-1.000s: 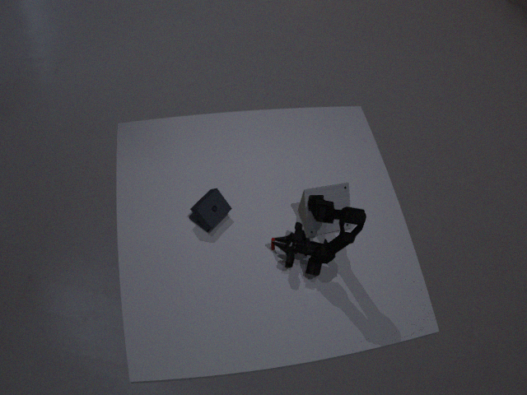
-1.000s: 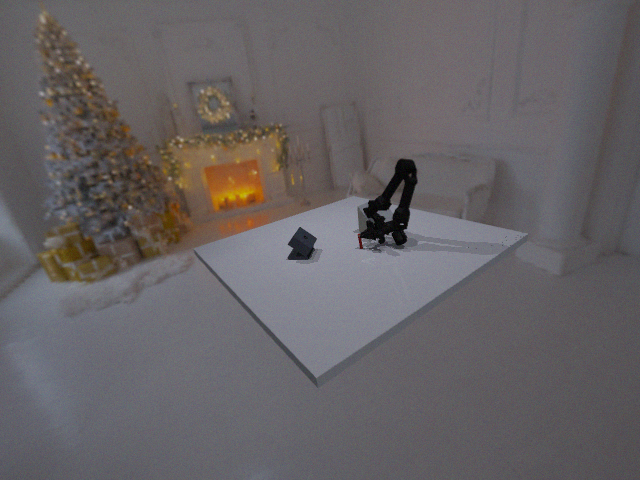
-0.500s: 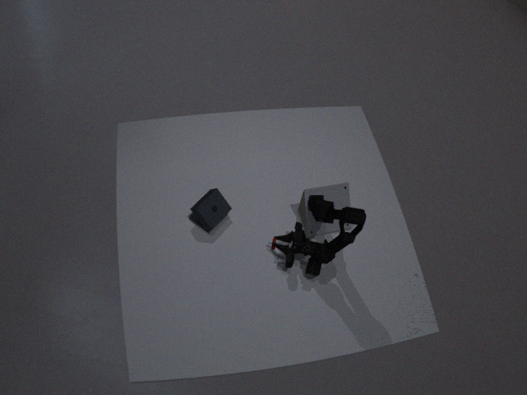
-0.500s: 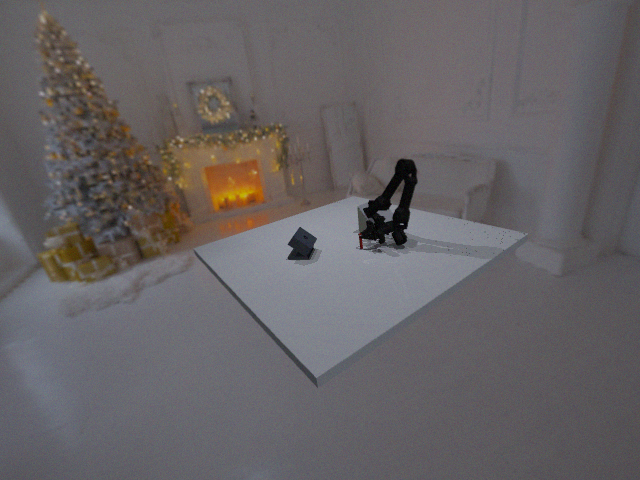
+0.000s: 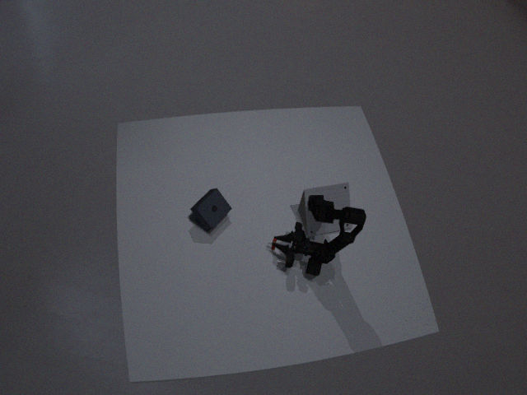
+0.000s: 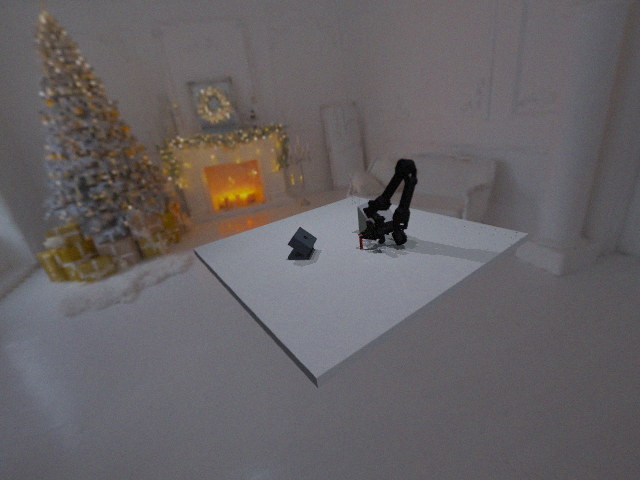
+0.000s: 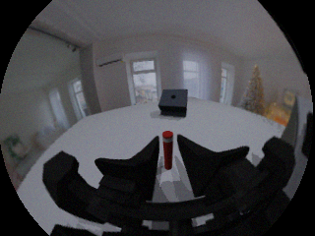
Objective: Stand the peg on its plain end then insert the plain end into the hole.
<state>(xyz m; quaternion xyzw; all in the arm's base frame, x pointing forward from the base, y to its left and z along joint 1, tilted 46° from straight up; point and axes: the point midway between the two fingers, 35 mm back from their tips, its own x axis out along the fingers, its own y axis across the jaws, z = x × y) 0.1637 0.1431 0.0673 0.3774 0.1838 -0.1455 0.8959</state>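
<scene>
The red peg lies 1 cm behind my gripper tip and 1 cm below it. From my gripper tip the other things lie so: dark sloped panel (23 cm ahead, 17 cm to the right).
</scene>
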